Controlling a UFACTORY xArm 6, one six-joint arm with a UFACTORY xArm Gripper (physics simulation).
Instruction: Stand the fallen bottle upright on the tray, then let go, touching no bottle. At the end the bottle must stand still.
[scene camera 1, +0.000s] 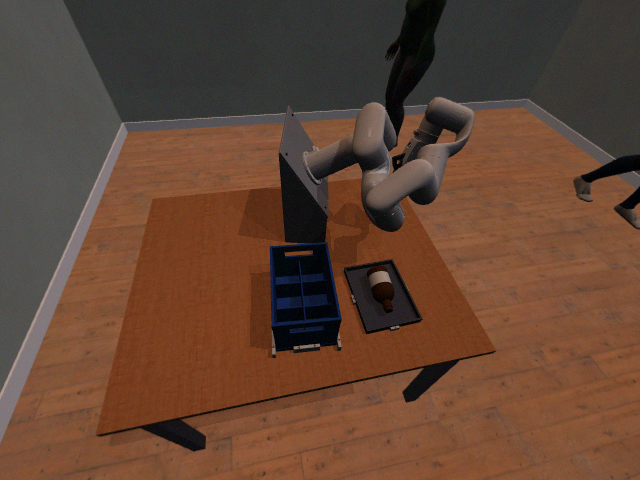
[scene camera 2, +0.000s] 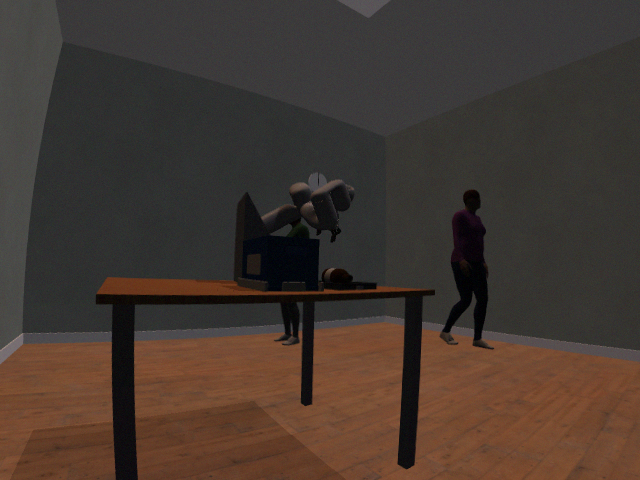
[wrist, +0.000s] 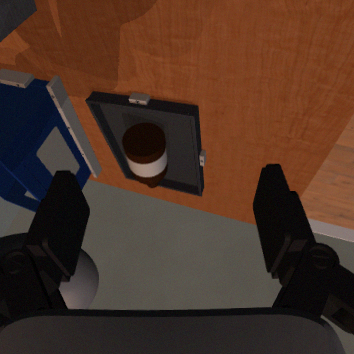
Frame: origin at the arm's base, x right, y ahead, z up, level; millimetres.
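Seen in the pictures: gripper, fingertip midpoint: (scene camera 2: 325, 238) (wrist: 168, 187); arm's base, link origin: (scene camera 1: 311, 168) (scene camera 2: 259, 228).
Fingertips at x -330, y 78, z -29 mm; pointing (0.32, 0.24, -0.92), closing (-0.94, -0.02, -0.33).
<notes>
Offsets run from my fingertips to a thing's top centre.
The brown bottle @(dz -156, dx +126, dy +324 mm) (scene camera 1: 381, 291) (scene camera 2: 337, 275) (wrist: 144, 143) with a white label lies on its side on the dark tray @(dz -210, dx +127, dy +318 mm) (scene camera 1: 369, 315) (scene camera 2: 364, 285) (wrist: 184, 137). In scene camera 1 its base is toward the arm's mount and its neck points toward the table's front edge. My gripper (scene camera 2: 326, 236) (wrist: 168, 187) is open, with nothing between its fingers. It hangs well above the tray, apart from the bottle. In scene camera 1 the gripper is mostly hidden behind the arm.
A blue crate @(dz -60, dx +401, dy +338 mm) (scene camera 1: 330, 333) (scene camera 2: 292, 258) (wrist: 20, 130) with dividers stands beside the tray, held by pale brackets. The grey arm mount (scene camera 1: 305, 217) (scene camera 2: 240, 237) stands behind the crate. A person in green (scene camera 1: 423, 38) and one in purple (scene camera 2: 469, 235) are beyond the table.
</notes>
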